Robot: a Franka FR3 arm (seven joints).
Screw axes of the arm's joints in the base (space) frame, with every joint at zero. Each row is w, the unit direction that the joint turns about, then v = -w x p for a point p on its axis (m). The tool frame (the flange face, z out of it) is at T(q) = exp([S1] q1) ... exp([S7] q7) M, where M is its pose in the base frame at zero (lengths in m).
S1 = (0, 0, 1, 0, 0, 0)
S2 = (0, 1, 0, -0.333, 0, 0)
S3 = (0, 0, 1, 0, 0, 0)
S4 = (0, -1, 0, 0.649, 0, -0.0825)
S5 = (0, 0, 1, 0, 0, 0)
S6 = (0, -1, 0, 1.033, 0, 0)
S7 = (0, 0, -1, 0, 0.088, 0)
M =
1 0 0 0.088
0 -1 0 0
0 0 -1 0.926
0 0 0 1
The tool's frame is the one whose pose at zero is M.
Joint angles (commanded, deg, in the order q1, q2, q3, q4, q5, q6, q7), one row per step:
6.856, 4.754, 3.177, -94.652, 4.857, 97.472, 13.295
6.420, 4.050, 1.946, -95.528, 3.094, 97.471, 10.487
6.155, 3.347, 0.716, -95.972, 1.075, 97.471, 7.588
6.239, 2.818, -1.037, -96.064, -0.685, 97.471, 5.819
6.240, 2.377, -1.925, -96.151, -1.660, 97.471, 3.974
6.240, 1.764, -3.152, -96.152, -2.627, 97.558, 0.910
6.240, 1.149, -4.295, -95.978, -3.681, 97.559, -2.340
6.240, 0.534, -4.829, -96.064, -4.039, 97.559, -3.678
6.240, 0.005, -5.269, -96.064, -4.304, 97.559, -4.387
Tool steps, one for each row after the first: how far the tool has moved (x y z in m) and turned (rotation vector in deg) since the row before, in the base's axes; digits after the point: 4 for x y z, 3 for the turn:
-0.0008, -0.0197, -0.0004, -1.740, -0.308, 1.430
-0.0009, -0.0183, 0.0033, -1.921, -0.626, 1.735
-0.0001, -0.0194, 0.0045, -1.724, -0.628, 0.380
-0.0010, -0.0105, 0.0037, -0.923, -0.393, 1.106
-0.0015, -0.0139, 0.0063, -0.897, -0.641, 1.977
-0.0018, -0.0132, 0.0077, -1.009, -0.653, 2.241
-0.0026, -0.0061, 0.0054, -0.318, -0.446, 0.844
-0.0022, -0.0050, 0.0052, -0.224, -0.480, 0.296

